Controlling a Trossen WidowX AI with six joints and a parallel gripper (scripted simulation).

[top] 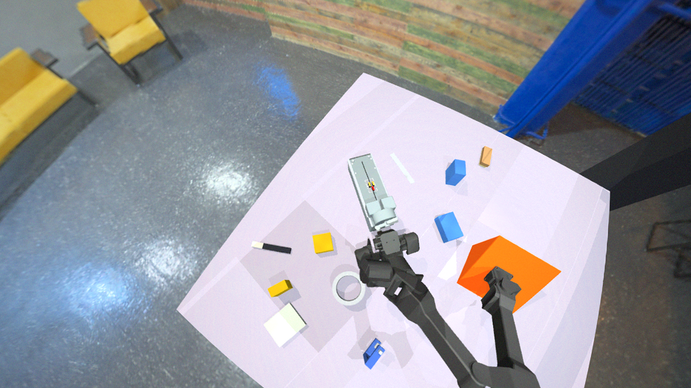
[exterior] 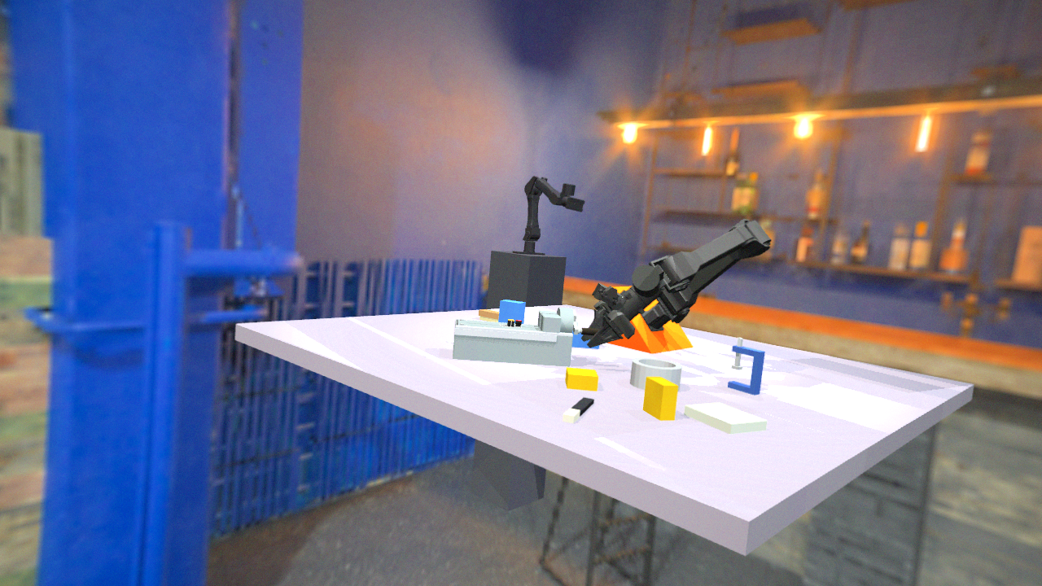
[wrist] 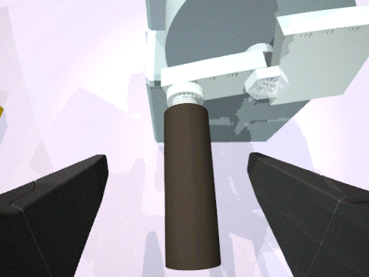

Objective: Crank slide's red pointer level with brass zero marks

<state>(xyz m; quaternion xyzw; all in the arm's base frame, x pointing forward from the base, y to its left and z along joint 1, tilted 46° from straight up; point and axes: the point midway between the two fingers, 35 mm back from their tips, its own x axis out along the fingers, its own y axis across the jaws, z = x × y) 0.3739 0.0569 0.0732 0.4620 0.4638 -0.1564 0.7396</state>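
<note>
Now: the brown crank handle 10 mm behind my gripper tip, 10 mm to the left of it and 30 mm above it. Round my gripper tip: metal strip 50 mm ahead, 300 mm to the right, 50 mm below; blue clamp 160 mm behind, 300 mm to the left; red pointer 90 mm ahead, 120 mm to the right, 30 mm above.
</note>
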